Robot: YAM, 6 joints.
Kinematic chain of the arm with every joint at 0, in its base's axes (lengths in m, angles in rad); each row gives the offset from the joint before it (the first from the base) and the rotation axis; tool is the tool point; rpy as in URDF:
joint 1: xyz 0 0 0.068 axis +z
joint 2: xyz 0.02 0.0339 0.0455 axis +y
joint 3: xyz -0.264 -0.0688 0 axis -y
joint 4: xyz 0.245 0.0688 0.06 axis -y
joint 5: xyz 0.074 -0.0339 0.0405 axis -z
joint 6: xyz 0.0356 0 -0.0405 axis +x
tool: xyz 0 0 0 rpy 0 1.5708 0
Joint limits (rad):
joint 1: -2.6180..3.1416
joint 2: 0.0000..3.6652
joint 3: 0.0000..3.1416
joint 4: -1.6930..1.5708
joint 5: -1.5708..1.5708
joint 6: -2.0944..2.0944
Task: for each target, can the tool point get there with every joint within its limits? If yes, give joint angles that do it. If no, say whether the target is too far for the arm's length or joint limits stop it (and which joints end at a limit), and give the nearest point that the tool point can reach.
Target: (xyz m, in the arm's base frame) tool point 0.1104 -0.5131 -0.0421
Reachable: yes | joints -1.3382 2.8322 2.0219 -0.3715 0.3109 0.2655
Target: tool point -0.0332 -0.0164 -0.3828
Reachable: no: joint limits stop it (at a limit: joint 1, joint 2) | nearest point -0.0583 -0.0326 -0.3314 | short by 0.060 m
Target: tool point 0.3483 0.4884 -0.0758
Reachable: yes | joints 0.9165 3.3825 2.9050 -0.2325 -0.6273 0.8881
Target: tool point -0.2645 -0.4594 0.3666
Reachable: yes | joints -2.0929 2.1809 1.9912 0.4106 0.0049 1.1539
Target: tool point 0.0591 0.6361 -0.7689
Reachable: no: too far | nearest point 0.0384 0.4138 -0.3395 | short by 0.484 m
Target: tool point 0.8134 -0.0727 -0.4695
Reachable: no: too far | nearest point 0.5299 -0.0474 -0.2435 | short by 0.363 m
